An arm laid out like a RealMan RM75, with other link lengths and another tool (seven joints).
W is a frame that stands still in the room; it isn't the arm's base.
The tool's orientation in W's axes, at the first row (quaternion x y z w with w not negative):
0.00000 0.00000 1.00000 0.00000
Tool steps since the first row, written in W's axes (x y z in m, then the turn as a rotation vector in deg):
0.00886 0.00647 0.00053 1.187 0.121 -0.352
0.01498 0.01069 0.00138 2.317 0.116 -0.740
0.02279 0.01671 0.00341 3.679 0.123 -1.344
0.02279 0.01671 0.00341 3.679 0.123 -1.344
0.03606 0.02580 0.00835 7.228 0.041 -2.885
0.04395 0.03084 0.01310 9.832 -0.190 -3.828
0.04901 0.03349 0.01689 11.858 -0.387 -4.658
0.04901 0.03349 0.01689 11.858 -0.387 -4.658
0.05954 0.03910 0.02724 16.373 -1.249 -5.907
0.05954 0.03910 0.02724 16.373 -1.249 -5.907
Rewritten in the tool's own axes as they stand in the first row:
-0.00886 -0.00647 0.00053 -1.187 -0.121 -0.352
-0.01498 -0.01069 0.00138 -2.317 -0.116 -0.740
-0.02279 -0.01671 0.00341 -3.679 -0.123 -1.344
-0.02279 -0.01671 0.00341 -3.679 -0.123 -1.344
-0.03606 -0.02580 0.00835 -7.228 -0.041 -2.885
-0.04395 -0.03084 0.01310 -9.832 0.190 -3.828
-0.04901 -0.03349 0.01689 -11.858 0.387 -4.658
-0.04901 -0.03349 0.01689 -11.858 0.387 -4.658
-0.05954 -0.03910 0.02724 -16.373 1.249 -5.907
-0.05954 -0.03910 0.02724 -16.373 1.249 -5.907

